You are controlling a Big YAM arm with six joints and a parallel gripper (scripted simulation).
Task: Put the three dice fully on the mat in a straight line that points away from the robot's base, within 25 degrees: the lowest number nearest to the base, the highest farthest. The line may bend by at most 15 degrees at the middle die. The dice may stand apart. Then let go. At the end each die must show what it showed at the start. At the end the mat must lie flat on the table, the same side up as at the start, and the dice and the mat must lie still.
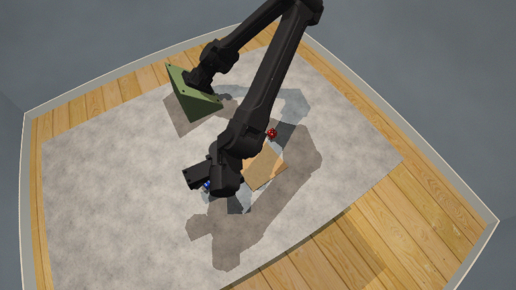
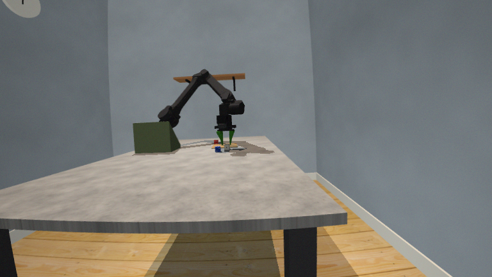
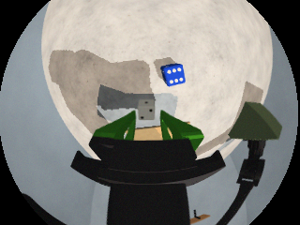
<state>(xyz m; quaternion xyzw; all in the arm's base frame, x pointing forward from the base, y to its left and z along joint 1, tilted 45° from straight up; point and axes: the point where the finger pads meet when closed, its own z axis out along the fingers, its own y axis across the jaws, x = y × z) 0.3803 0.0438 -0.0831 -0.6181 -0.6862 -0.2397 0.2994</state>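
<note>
The white die is 20 mm below my hand. The rest, counted from my hand: red die: 200 mm to the left, 110 mm behind, 20 mm below; tan mat: 110 mm to the left, 40 mm behind, 30 mm below; blue die: 60 mm to the right, 30 mm behind, 20 mm below.
</note>
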